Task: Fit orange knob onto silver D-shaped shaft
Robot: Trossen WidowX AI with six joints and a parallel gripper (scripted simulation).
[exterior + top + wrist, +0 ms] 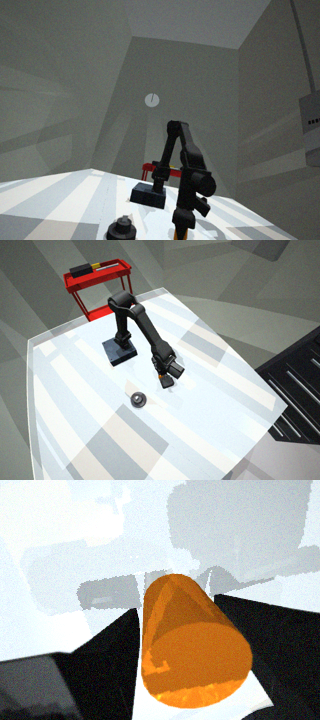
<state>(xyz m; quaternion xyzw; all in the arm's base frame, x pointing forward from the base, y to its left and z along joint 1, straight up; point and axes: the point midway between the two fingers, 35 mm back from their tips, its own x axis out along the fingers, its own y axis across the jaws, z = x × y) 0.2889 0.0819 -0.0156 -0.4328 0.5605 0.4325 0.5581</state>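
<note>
Right now my gripper tip is 3 cm below the orange knob. The rest, counted from my gripper tip: round dark pedestal 18 cm to the right, 4 cm ahead, 2 cm above.
</note>
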